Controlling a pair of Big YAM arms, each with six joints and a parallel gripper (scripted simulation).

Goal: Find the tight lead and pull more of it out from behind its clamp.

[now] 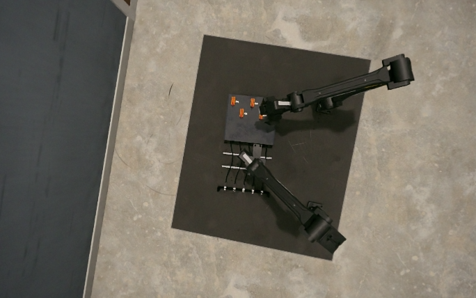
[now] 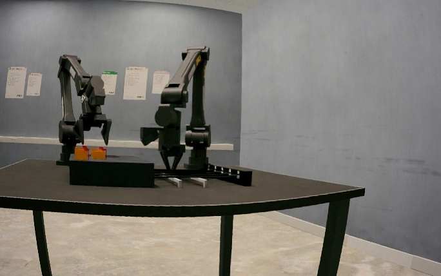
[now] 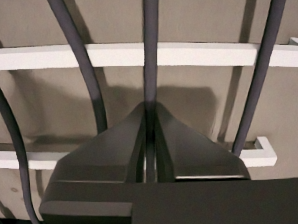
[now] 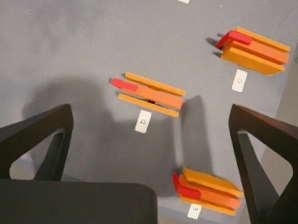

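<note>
The orange handle lies 2 cm ahead of my right hand, 1 cm to the left of it and 5 cm below it.
</note>
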